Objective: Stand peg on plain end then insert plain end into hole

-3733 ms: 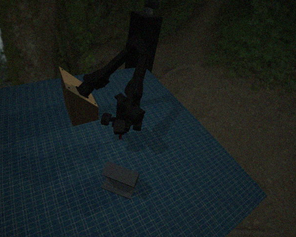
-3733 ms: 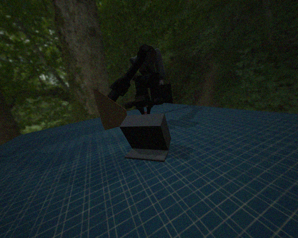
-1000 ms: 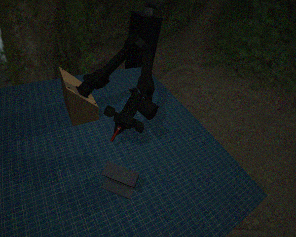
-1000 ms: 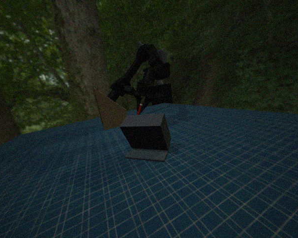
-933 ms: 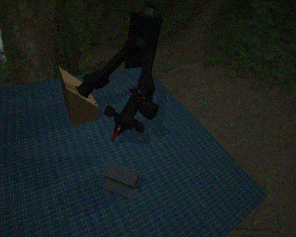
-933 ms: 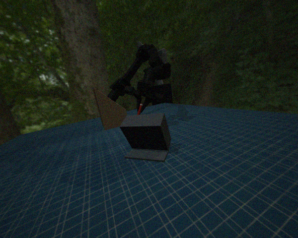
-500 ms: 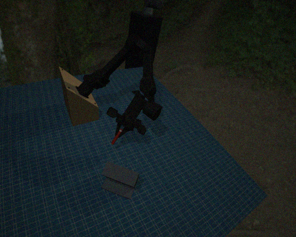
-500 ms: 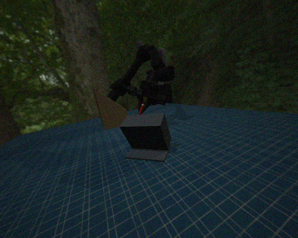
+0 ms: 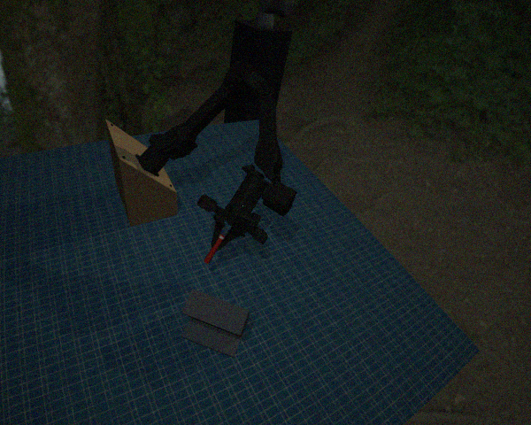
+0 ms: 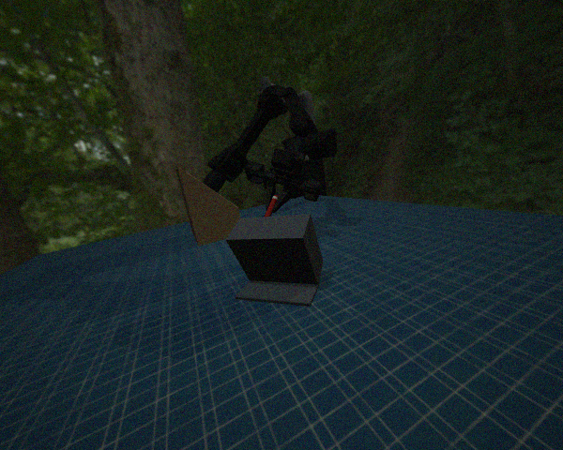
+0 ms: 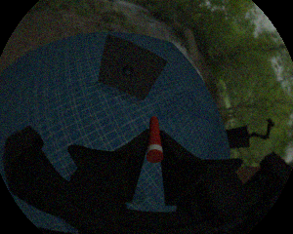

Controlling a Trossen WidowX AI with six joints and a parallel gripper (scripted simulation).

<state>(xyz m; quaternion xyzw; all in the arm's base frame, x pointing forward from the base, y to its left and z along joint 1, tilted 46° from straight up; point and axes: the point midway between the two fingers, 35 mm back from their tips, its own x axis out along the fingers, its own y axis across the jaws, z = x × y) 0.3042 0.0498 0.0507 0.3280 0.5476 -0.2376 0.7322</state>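
My gripper tip is 14 cm short of the dark grey sloped panel, 7 cm to the left of it and 4 cm above it. Round my gripper tip: red peg (1 cm to the left, 1 cm above).
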